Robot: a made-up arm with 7 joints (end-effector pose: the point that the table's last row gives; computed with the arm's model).
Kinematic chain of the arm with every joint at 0, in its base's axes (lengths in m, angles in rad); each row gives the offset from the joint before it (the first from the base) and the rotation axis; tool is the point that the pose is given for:
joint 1: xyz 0 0 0.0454 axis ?
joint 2: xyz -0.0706 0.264 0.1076 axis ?
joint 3: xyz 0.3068 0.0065 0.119 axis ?
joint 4: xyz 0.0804 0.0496 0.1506 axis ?
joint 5: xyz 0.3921 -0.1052 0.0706 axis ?
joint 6: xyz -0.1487 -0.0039 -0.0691 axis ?
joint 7: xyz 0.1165 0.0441 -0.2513 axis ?
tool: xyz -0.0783 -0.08 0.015
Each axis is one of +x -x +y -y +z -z.
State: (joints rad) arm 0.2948 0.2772 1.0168 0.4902 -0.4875 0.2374 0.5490
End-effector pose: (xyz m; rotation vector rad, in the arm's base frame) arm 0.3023 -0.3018 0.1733 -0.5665 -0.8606 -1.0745
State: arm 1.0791 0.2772 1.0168 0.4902 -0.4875 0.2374 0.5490
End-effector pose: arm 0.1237 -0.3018 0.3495 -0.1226 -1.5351 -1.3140
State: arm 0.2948 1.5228 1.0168 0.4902 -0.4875 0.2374 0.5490
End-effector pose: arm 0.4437 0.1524 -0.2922 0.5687 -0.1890 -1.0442
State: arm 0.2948 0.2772 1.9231 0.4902 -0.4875 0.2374 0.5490
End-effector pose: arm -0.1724 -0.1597 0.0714 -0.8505 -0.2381 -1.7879
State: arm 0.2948 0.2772 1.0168 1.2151 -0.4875 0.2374 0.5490
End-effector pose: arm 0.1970 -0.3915 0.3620 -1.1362 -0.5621 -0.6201
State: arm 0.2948 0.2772 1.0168 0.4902 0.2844 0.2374 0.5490
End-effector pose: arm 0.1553 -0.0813 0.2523 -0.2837 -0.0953 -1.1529
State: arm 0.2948 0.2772 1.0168 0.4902 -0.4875 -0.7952 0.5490
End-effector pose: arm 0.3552 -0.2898 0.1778 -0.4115 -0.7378 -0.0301
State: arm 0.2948 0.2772 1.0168 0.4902 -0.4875 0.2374 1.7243
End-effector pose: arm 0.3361 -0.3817 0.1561 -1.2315 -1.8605 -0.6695
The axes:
joint 1: -y
joint 2: +x
joint 3: -z
joint 4: -x
joint 5: +y
joint 6: -z
joint 7: -y

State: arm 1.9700 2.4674 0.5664 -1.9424 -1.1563 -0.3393 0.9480
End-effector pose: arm -0.2238 0.2981 1.0637 2.2765 0.9569 -0.9563
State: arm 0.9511 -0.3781 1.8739 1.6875 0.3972 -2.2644 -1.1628
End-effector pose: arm -0.2771 0.2002 0.4212 0.6142 1.4423 0.5081
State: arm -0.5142 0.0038 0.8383 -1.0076 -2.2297 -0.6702 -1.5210
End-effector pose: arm 0.7174 -0.3352 0.1356 -0.2380 -0.1731 -1.2740
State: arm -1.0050 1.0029 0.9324 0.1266 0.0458 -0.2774 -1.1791
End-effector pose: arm 0.0948 -0.0393 -0.3874 1.2245 2.3497 -0.6085
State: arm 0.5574 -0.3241 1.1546 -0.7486 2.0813 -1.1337 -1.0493
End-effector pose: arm -0.1476 0.0896 0.6838 0.7137 0.8389 1.7031
